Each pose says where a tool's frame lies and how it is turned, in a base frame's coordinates. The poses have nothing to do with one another.
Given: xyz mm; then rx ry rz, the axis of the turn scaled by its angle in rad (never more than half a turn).
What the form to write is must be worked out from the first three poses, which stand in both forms.
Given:
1: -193 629 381 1.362 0.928 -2.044
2: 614 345 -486 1.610 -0.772 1.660
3: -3 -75 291 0.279 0.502 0.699
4: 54 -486 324 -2.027 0.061 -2.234
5: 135 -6 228 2.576 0.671 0.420
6: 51 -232 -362 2.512 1.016 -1.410
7: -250 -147 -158 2.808 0.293 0.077
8: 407 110 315 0.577 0.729 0.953
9: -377 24 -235 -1.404 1.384 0.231
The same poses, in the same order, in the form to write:
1: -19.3 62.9 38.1 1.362 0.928 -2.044
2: 61.4 34.5 -48.6 1.610 -0.772 1.660
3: -0.3 -7.5 29.1 0.279 0.502 0.699
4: 5.4 -48.6 32.4 -2.027 0.061 -2.234
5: 13.5 -0.6 22.8 2.576 0.671 0.420
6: 5.1 -23.2 -36.2 2.512 1.016 -1.410
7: -25.0 -14.7 -15.8 2.808 0.293 0.077
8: 40.7 11.0 31.5 0.577 0.729 0.953
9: -37.7 2.4 -23.5 -1.404 1.384 0.231
